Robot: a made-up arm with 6 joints.
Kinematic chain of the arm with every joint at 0, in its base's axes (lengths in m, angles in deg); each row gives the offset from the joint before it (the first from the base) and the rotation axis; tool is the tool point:
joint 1: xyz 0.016 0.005 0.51 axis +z
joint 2: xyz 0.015 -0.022 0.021 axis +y
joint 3: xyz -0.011 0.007 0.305 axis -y
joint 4: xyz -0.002 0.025 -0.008 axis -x
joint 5: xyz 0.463 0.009 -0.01 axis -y
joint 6: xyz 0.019 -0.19 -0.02 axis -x
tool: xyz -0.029 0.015 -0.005
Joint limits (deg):
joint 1: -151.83..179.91
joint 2: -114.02..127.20
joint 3: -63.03..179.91
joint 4: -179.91..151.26
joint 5: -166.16..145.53
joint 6: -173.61..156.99
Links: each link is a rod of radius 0.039 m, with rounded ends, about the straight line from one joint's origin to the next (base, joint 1, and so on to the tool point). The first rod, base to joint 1, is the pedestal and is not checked.
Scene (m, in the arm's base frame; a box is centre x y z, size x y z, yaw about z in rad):
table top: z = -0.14
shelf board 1: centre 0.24 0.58 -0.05 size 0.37 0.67 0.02 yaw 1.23
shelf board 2: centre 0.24 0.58 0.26 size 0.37 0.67 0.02 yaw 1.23
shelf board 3: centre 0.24 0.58 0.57 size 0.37 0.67 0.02 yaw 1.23
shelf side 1: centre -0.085 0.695 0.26 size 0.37 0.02 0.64 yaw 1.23
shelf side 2: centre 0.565 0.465 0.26 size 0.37 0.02 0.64 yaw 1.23
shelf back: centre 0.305 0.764 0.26 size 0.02 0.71 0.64 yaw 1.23
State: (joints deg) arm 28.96 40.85 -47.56 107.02 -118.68 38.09
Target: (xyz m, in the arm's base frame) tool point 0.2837 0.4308 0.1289
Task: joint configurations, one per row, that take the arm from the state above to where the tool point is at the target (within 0.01 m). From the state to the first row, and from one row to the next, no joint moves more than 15 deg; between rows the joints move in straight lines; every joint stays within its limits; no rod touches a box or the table.
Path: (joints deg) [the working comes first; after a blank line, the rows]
Joints at the target: 49.39 86.65 -0.02 105.59 -127.41 39.15
Straight joint move there: touches shelf board 2.

1: 31.08 52.05 -44.88 112.02 -125.81 39.78
2: 33.19 63.25 -42.20 117.02 -132.95 41.47
3: 35.31 74.46 -39.52 122.01 -140.08 43.16
4: 40.00 78.52 -26.35 116.54 -135.86 41.82
5: 44.70 82.58 -13.18 111.07 -131.63 40.49
6: 49.39 86.65 -0.02 105.59 -127.41 39.15

